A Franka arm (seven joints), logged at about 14 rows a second.
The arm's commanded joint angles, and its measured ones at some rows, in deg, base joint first. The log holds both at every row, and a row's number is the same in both.
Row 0, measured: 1.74, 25.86, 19.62, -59.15, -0.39, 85.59, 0.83
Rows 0 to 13, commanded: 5.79, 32.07, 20.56, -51.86, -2.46, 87.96, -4.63; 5.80, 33.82, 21.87, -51.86, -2.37, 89.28, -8.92; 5.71, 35.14, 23.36, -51.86, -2.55, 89.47, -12.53; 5.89, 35.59, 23.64, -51.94, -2.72, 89.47, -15.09; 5.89, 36.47, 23.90, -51.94, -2.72, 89.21, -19.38; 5.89, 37.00, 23.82, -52.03, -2.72, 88.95, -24.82; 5.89, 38.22, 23.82, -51.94, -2.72, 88.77, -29.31; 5.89, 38.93, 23.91, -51.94, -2.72, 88.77, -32.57; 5.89, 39.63, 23.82, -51.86, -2.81, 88.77, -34.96; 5.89, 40.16, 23.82, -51.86, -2.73, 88.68, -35.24; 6.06, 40.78, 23.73, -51.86, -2.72, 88.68, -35.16; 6.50, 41.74, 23.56, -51.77, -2.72, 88.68, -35.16; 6.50, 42.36, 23.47, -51.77, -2.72, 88.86, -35.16; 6.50, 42.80, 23.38, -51.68, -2.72, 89.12, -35.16
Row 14, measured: 5.81, 40.45, 23.14, -54.69, -1.42, 89.84, -33.76
